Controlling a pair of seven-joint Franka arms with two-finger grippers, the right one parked.
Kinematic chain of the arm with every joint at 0, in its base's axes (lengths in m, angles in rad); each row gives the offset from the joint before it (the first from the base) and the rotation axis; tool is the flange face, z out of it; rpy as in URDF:
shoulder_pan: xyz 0 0 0.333 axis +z
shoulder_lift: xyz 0 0 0 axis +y
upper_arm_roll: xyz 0 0 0.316 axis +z
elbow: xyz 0.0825 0 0 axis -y
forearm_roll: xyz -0.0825 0 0.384 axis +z
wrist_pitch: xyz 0 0 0 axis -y
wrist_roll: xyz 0.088 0 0 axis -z
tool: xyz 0 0 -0.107 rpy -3.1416 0 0
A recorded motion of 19 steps. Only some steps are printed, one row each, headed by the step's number.
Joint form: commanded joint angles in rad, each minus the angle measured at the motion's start. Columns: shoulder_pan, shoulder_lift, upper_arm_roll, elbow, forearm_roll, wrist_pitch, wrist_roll.
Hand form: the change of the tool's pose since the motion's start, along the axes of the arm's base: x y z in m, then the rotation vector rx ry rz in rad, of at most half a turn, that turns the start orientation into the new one. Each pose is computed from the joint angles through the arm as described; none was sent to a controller.
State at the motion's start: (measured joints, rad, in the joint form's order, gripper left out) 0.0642 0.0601 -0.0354 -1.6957 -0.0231 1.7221 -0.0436
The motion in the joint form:
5: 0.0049 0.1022 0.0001 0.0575 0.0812 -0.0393 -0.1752
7: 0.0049 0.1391 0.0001 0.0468 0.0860 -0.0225 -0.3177
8: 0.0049 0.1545 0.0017 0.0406 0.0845 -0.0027 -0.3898
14: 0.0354 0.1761 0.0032 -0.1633 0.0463 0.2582 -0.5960
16: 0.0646 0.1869 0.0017 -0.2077 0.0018 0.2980 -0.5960
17: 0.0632 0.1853 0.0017 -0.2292 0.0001 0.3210 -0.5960
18: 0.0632 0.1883 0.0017 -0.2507 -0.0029 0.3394 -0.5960
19: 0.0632 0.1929 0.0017 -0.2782 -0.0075 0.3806 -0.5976
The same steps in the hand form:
5: 0.0213 0.0122 -0.0361 0.0865 0.0841 0.1638
7: 0.0278 0.0129 -0.0621 0.1037 0.1122 0.3025
8: 0.0314 0.0137 -0.0729 0.1083 0.1130 0.3751
14: 0.0234 0.0280 -0.1603 0.0768 0.0860 0.6177
16: 0.0163 0.0413 -0.1836 0.0400 0.1124 0.6662
17: 0.0134 0.0401 -0.1903 0.0382 0.1096 0.6662
18: 0.0099 0.0396 -0.2001 0.0373 0.1163 0.6680
19: 0.0070 0.0392 -0.2116 0.0320 0.1082 0.6734

